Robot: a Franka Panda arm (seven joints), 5 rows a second.
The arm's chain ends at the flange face. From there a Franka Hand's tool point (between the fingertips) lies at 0.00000 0.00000 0.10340 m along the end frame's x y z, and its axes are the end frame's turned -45 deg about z.
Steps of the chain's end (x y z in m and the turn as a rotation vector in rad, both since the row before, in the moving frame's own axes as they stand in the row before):
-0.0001 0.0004 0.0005 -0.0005 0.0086 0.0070
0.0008 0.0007 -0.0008 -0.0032 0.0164 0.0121
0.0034 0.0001 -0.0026 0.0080 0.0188 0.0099
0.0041 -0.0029 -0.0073 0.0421 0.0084 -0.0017
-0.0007 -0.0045 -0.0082 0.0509 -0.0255 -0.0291
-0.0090 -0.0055 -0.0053 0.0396 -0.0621 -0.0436
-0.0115 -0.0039 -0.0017 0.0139 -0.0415 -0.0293
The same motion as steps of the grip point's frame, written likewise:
0.0002 0.0009 0.0005 -0.0064 0.0057 0.0070
0.0010 0.0025 -0.0008 -0.0139 0.0093 0.0121
0.0043 0.0033 -0.0026 -0.0076 0.0190 0.0099
0.0086 -0.0016 -0.0074 0.0238 0.0357 -0.0017
0.0045 -0.0093 -0.0084 0.0540 0.0180 -0.0291
-0.0043 -0.0176 -0.0056 0.0719 -0.0159 -0.0436
-0.0075 -0.0149 -0.0018 0.0392 -0.0195 -0.0293

